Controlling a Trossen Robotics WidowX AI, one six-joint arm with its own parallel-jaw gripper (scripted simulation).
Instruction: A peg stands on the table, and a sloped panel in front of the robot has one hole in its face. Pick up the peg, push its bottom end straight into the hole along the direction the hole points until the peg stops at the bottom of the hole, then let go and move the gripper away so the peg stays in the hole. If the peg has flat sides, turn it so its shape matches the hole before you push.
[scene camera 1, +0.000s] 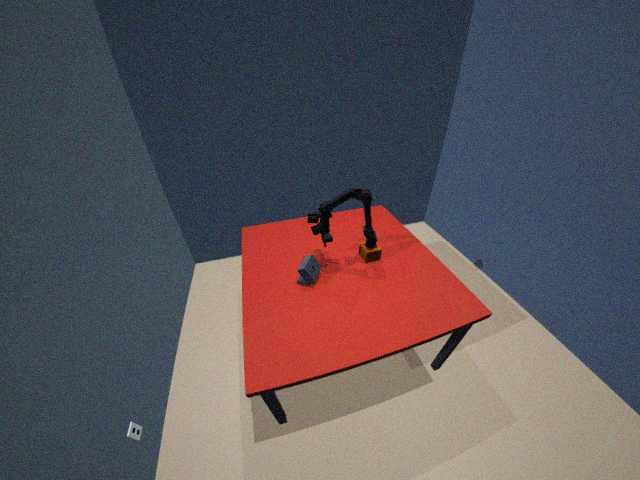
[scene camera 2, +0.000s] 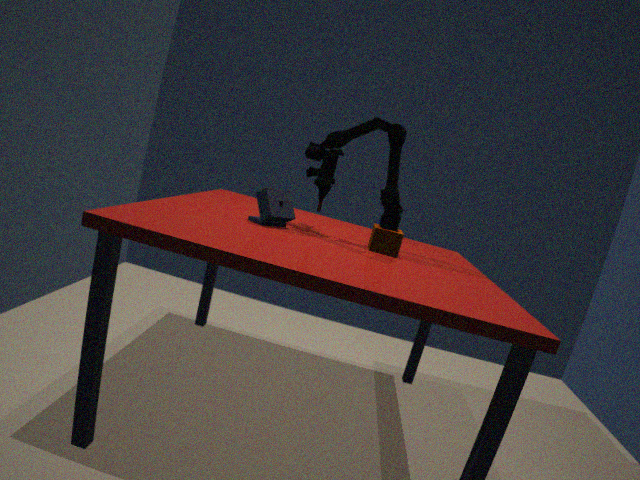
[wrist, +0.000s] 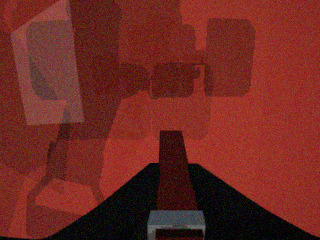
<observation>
The gripper (wrist: 173, 173) holds a red peg. Further things: a sloped panel (scene camera 2: 268, 199).
</observation>
